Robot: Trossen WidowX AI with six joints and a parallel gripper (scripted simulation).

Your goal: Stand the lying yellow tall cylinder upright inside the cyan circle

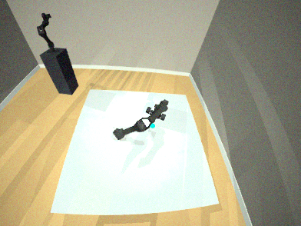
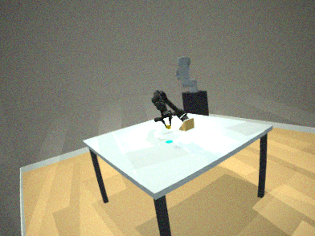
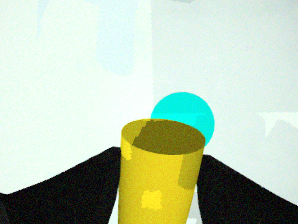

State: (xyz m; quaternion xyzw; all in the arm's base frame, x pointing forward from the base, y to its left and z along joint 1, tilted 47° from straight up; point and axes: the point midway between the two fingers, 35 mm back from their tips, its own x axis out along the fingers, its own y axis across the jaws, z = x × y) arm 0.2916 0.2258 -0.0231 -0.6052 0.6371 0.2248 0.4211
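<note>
Right now my gripper tip is 1 cm short of the cyan circle, 1 cm to the left of it and 13 cm above it. The rest, counted from my gripper tip: yellow tall cylinder: 1 cm behind, 2 cm to the right.
</note>
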